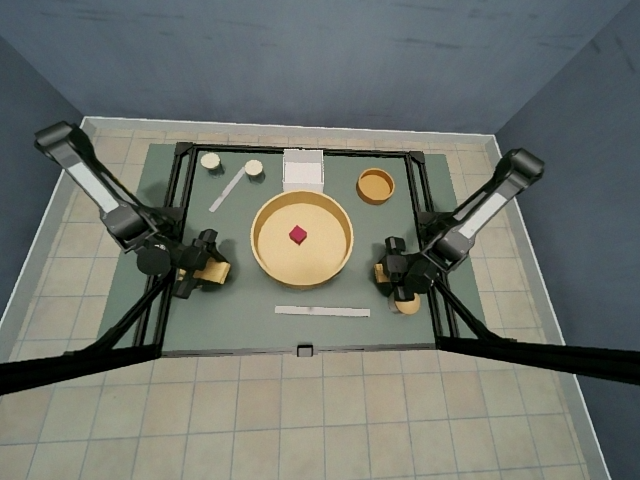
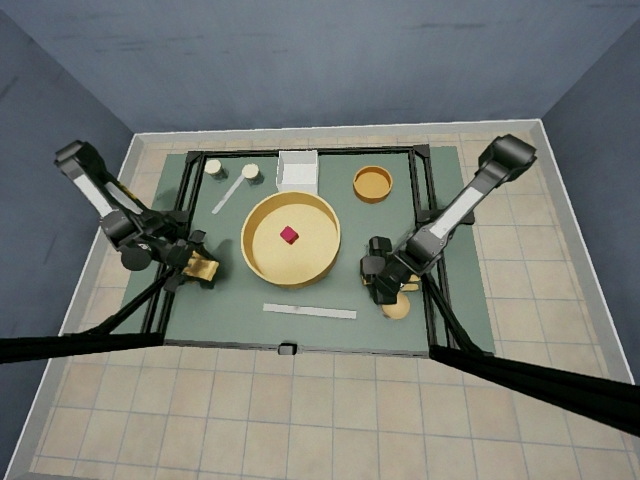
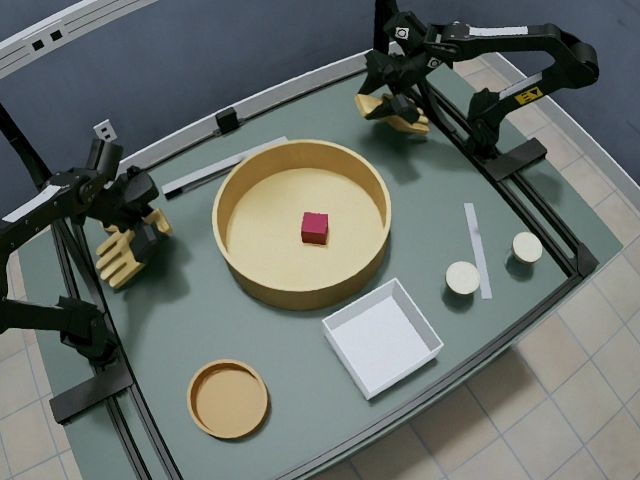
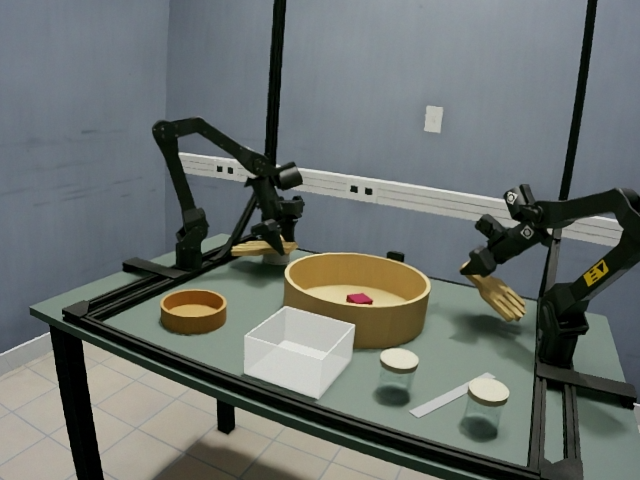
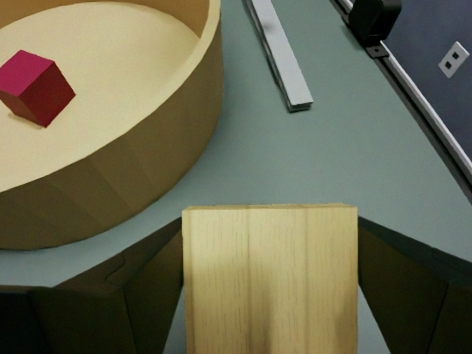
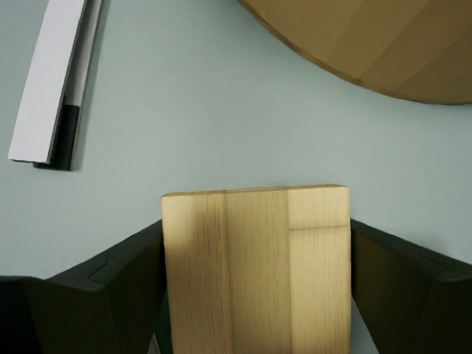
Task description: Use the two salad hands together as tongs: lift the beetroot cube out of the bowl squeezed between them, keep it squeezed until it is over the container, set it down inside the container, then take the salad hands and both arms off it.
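Places are measured from the left arm's base along level axes (x ahead, y right, z down), in metres.
Pixels of known places: left gripper, fingertip midpoint: [image 1: 224, 274] [image 2: 213, 271] [image 3: 361, 108] [image 4: 466, 269] [image 5: 266, 226]; right gripper, fingertip midpoint: [image 1: 379, 274] [image 3: 162, 226] [image 4: 288, 252] [image 6: 253, 229]; left arm's base, origin of the base link: [image 1: 168, 234] [image 2: 175, 234] [image 3: 479, 147] [image 4: 554, 358]; right arm's base, origin of the base link: [image 1: 429, 236] [image 3: 102, 348] [image 4: 188, 266].
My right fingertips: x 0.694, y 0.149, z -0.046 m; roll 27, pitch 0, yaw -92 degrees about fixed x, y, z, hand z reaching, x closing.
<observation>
For each thing: its top centre in the pictures, then the offset to it from my right fingertips.
- beetroot cube, middle of its top: [image 5: 18, 71] [image 3: 314, 222] [image 4: 359, 297] [image 1: 298, 233] [image 2: 288, 233] dy -0.144, dx -0.260, dz +0.015 m
- round tan bowl, middle of its top: [image 5: 12, 11] [image 3: 300, 207] [image 4: 358, 276] [image 1: 302, 233] [image 2: 289, 233] dy -0.125, dx -0.244, dz -0.027 m
- white square container, middle of its top: [image 3: 383, 333] [image 4: 302, 330] [image 1: 303, 165] [image 2: 296, 166] dy -0.397, dx -0.243, dz -0.010 m
- small round dish, middle of its top: [image 3: 225, 398] [image 4: 193, 302] [image 2: 372, 181] [image 1: 376, 183] dy -0.354, dx +0.036, dz +0.026 m
- lidded jar, middle of its top: [image 4: 277, 238] [image 2: 395, 304] [image 1: 408, 301] dy +0.085, dx +0.082, dz -0.003 m
The beetroot cube [image 1: 297, 235] [image 3: 314, 227] [image 4: 359, 298] [image 5: 36, 87] rests on the floor of the round tan bowl [image 1: 302, 283] [image 3: 305, 298] [image 4: 385, 326]. The white square container [image 1: 302, 183] [image 3: 382, 351] stands beside the bowl. My left gripper [image 1: 210, 271] [image 5: 266, 226] is shut on a wooden salad hand [image 3: 410, 125] [image 4: 498, 297], held above the table outside the bowl. My right gripper [image 3: 142, 235] [image 6: 253, 229] is shut on the other salad hand [image 3: 118, 260] [image 4: 255, 248], also raised outside the bowl, on the opposite side. Both hands are apart from the cube.
A small round dish [image 1: 375, 186] [image 3: 227, 400] and two lidded jars [image 3: 462, 277] [image 3: 526, 248] stand near the container. Another lidded jar [image 1: 408, 303] [image 2: 396, 306] is close to my right gripper. Flat strips [image 1: 322, 311] [image 3: 476, 250] lie on the table.
</observation>
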